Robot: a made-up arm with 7 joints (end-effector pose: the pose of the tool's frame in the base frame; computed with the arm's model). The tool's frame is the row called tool. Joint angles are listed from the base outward.
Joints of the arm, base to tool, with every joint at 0 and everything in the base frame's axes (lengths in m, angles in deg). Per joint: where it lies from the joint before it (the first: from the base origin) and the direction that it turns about. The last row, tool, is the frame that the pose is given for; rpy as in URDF.
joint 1: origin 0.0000 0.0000 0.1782 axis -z
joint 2: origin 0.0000 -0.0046 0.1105 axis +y
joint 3: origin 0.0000 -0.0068 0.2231 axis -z
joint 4: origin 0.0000 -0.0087 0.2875 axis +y
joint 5: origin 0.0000 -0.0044 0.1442 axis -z
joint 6: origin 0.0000 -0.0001 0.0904 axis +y
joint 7: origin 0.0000 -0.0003 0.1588 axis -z
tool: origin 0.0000 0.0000 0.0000 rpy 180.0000 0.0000 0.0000
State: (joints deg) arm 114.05 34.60 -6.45 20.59 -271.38 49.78 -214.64
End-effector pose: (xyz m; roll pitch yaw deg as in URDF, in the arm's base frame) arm -0.3563 -0.4761 0.8912 -127.93 -60.17 -40.15
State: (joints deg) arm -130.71 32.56 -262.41 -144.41 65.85 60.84 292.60
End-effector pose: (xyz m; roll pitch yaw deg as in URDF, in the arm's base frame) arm -0.2182 -0.1028 0.5913 105.44 -32.09 168.56
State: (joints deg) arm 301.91 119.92 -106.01 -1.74 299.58 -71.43 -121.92
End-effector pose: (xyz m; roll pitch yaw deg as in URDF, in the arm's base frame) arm 0.3642 0.4884 -0.2469 -4.01 -17.27 -59.07
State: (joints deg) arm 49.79 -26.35 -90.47 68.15 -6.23 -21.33 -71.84
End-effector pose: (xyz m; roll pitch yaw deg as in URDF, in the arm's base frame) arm 0.0537 0.4359 0.9291 -138.60 33.39 118.73
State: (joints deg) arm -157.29 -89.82 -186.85 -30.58 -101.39 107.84 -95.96
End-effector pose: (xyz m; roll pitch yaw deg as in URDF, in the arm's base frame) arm 0.6552 -0.1319 0.4260 -103.51 -60.19 -169.70
